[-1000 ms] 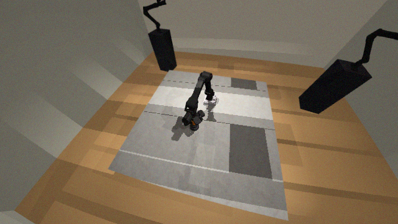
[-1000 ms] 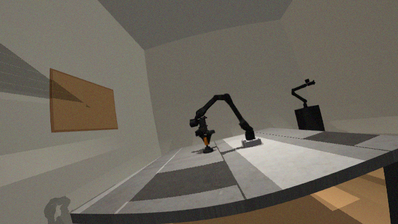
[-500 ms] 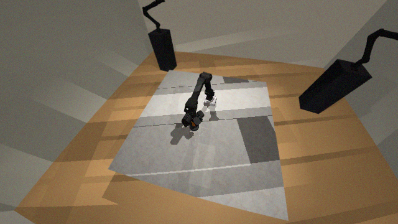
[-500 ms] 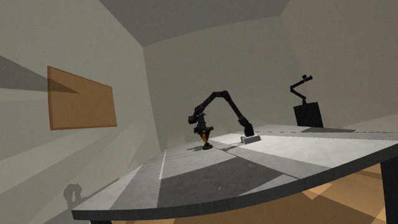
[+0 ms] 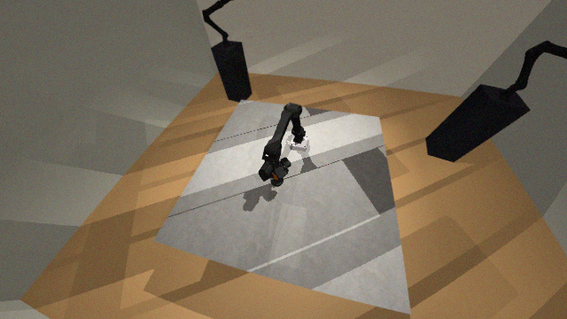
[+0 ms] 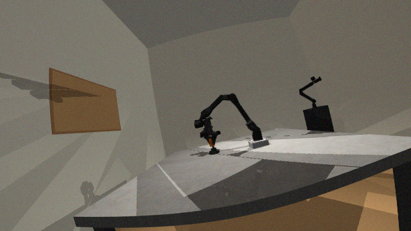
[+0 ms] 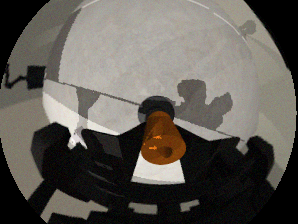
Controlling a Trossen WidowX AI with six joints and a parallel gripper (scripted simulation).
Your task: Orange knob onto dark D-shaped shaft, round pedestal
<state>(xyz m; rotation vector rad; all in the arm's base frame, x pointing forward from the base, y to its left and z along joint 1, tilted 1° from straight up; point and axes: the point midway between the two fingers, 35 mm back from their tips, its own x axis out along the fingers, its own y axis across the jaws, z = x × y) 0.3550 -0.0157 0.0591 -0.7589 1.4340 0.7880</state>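
Now: the dark round pedestal 4 cm below my gripper tip. Also, from my gripper tip: orange knob 2 cm above.
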